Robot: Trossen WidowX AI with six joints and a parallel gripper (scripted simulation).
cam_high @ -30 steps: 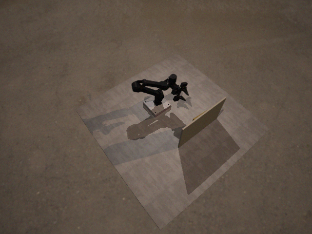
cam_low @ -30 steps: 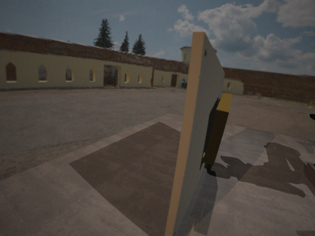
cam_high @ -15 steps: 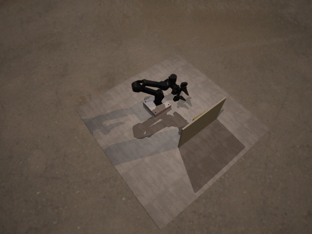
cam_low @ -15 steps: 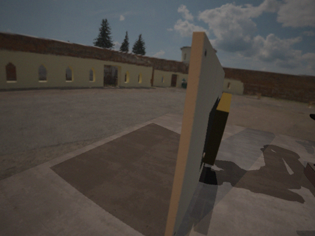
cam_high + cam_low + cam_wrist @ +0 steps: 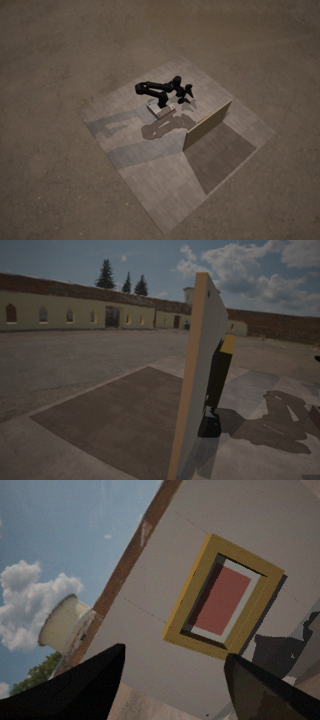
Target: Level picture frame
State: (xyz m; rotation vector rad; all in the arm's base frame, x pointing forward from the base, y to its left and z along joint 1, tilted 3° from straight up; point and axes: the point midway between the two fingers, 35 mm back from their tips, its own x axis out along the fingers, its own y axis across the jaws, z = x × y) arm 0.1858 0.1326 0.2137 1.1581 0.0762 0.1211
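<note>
Right now the picture frame is 200 mm ahead of my gripper tip, 10 mm to the left of it and 90 mm below it. From my gripper tip the other things lie so: wall panel 210 mm ahead, 10 mm to the left, 90 mm below.
</note>
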